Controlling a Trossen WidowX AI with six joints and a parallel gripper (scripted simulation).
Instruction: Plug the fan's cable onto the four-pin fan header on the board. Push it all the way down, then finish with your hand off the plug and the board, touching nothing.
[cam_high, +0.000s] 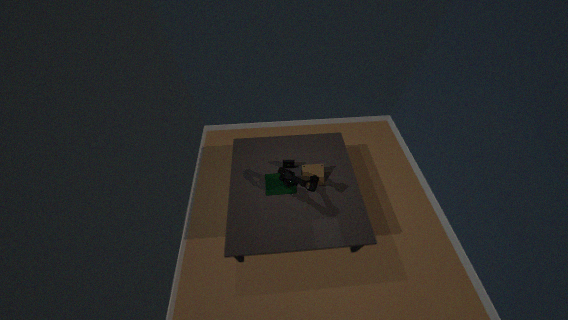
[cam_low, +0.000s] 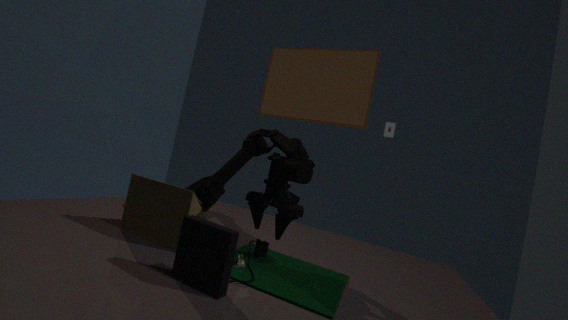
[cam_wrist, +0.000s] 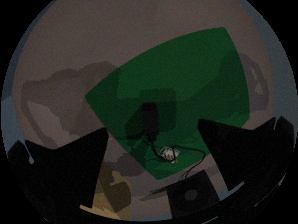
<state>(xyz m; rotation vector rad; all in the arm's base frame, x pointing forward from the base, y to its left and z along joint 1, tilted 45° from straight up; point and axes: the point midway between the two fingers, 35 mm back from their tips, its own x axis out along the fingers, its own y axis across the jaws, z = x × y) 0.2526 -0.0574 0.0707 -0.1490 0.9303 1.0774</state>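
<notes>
Right now the dark plug is 4 cm below my gripper tip. Round my gripper tip: black fan: 23 cm to the right, 6 cm behind, 1 cm below; then green board: 8 cm below, 7 cm ahead, 6 cm to the right.
</notes>
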